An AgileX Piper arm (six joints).
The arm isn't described. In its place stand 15 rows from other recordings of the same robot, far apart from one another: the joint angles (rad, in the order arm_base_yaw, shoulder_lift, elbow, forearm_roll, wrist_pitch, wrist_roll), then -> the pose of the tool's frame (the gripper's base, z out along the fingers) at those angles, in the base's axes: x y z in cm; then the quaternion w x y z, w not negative.
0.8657 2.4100 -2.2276 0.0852 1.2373 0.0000 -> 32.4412 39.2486 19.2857 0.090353 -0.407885 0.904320 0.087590
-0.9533 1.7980 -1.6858 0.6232 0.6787 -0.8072 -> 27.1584 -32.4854 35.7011 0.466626 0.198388 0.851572 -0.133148
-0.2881 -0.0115 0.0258 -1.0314 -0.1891 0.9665 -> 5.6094 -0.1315 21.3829 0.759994 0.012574 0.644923 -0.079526
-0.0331 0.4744 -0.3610 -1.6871 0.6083 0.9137 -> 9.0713 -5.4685 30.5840 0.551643 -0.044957 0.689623 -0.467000
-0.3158 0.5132 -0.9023 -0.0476 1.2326 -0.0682 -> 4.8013 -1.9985 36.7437 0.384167 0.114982 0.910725 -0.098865
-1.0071 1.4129 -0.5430 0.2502 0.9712 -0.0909 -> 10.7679 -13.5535 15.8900 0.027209 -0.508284 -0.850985 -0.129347
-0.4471 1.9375 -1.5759 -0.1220 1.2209 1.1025 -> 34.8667 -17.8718 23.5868 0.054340 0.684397 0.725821 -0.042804
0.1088 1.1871 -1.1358 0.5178 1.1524 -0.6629 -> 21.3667 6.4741 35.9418 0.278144 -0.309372 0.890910 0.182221
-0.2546 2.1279 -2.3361 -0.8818 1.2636 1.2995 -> 42.6335 -18.0136 39.1568 0.445528 0.603764 0.617518 -0.235894
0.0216 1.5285 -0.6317 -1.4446 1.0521 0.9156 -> 24.1077 -7.3212 20.0878 0.138095 -0.046567 0.845573 -0.513583
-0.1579 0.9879 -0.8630 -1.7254 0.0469 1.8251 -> 21.5666 -3.8608 38.9775 0.695284 0.108110 0.709597 -0.036934
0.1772 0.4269 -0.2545 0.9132 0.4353 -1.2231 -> 8.4085 4.5912 24.5256 0.570287 -0.307142 0.756733 0.088268
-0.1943 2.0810 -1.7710 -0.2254 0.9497 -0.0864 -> 44.4941 -10.4414 23.4563 0.180296 0.006533 0.975083 -0.129089
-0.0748 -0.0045 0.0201 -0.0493 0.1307 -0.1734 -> 5.6599 -0.4828 19.4852 0.678062 -0.051410 0.725816 -0.103829
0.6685 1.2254 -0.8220 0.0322 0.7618 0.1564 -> 17.8408 14.3486 26.4579 0.217972 -0.237273 0.940233 0.110238
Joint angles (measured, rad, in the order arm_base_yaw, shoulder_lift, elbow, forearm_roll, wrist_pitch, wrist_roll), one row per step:
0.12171 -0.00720 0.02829 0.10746 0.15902 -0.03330
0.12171 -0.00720 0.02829 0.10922 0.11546 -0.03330
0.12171 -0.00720 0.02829 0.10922 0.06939 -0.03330
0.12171 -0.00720 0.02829 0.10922 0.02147 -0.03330
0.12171 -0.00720 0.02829 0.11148 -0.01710 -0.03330
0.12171 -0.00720 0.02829 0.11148 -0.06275 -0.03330
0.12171 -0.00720 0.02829 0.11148 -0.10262 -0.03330
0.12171 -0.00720 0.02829 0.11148 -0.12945 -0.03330
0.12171 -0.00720 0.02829 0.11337 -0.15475 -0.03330
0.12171 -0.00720 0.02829 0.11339 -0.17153 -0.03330
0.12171 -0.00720 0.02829 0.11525 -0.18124 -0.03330
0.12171 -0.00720 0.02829 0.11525 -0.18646 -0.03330
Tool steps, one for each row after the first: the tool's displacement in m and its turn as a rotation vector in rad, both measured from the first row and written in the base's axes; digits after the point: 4 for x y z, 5 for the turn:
0.0003 -0.0004 0.0039 0.00731 -0.04273 -0.00458
0.0005 -0.0008 0.0081 0.01320 -0.08815 -0.00955
0.0005 -0.0013 0.0124 0.01932 -0.13540 -0.01472
0.0003 -0.0017 0.0159 0.02649 -0.17313 -0.01893
-0.0001 -0.0022 0.0200 0.03232 -0.21813 -0.02391
-0.0006 -0.0027 0.0236 0.03741 -0.25744 -0.02826
-0.0010 -0.0030 0.0260 0.04083 -0.28389 -0.03118
-0.0014 -0.0033 0.0282 0.04594 -0.30857 -0.03411
-0.0017 -0.0035 0.0297 0.04810 -0.32510 -0.03596
-0.0019 -0.0037 0.0305 0.05118 -0.33441 -0.03722
-0.0020 -0.0038 0.0310 0.05184 -0.33956 -0.03780

